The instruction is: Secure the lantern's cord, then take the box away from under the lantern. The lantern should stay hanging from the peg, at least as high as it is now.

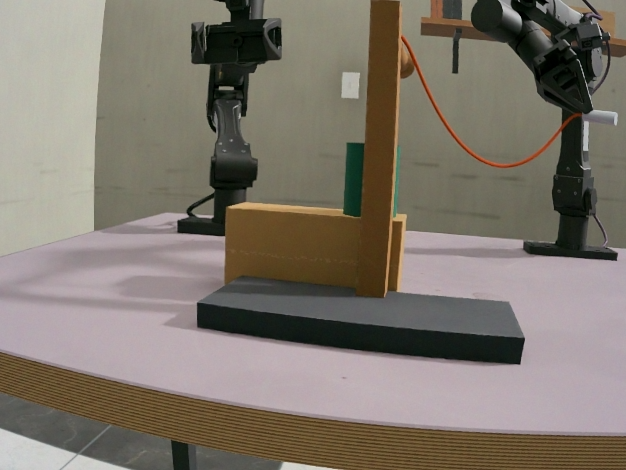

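Where they show: left gripper, fingertip midpoint: (590, 115); right gripper, fingertip midpoint: (229, 33); left arm's base, link origin: (570, 251).
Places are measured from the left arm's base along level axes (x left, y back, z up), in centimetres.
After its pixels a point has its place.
The orange cord (475, 153) {z 17.2, x -27.5, y -37.1 cm} runs from the upper part of the wooden post (380, 151) {z 16.6, x -39.0, y -51.4 cm}, beside a rounded brown peg (406, 64) {z 28.8, x -36.7, y -32.9 cm}, and sags to the right up to a white handle (601, 117) {z 24.4, x -8.3, y -32.3 cm}. My left gripper (585, 110) {z 24.7, x -9.3, y -30.2 cm}, at the upper right, is shut on the cord right at that handle and holds it high above the table. The green lantern (353, 177) {z 13.6, x -41.9, y -46.6 cm} is upright behind the post, at the top of the tan box (293, 247) {z 5.5, x -48.0, y -46.9 cm}; the post hides much of it, and any gap below it cannot be told. My right gripper (236, 41) {z 32.6, x -61.2, y -33.8 cm} is open and empty, high at the upper left.
The post stands on a dark grey base slab (444, 316) {z 1.9, x -31.7, y -56.5 cm} in front of the box. The arms' mounts stand at the back of the pink table (303, 389) {z -0.6, x -42.5, y -69.6 cm}, left and right. A wooden shelf (439, 27) is on the wall behind the left arm.
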